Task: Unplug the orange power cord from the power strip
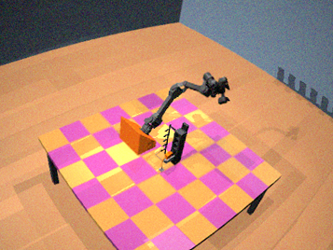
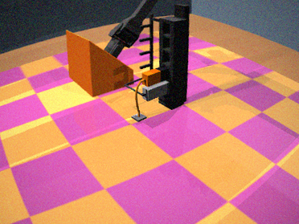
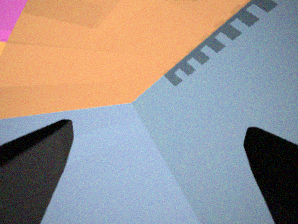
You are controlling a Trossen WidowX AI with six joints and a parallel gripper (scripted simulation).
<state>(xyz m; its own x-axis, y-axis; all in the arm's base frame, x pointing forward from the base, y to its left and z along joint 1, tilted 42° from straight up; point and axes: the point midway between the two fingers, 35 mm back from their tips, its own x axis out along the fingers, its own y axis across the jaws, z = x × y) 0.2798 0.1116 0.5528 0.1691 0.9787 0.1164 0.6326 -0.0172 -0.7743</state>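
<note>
My gripper tip is 46 cm to the left of the orange plug, 31 cm above it and 1 cm short of it. Also, from my gripper tip: grey plate (52 cm to the right, 43 cm below, 2 cm ahead).
</note>
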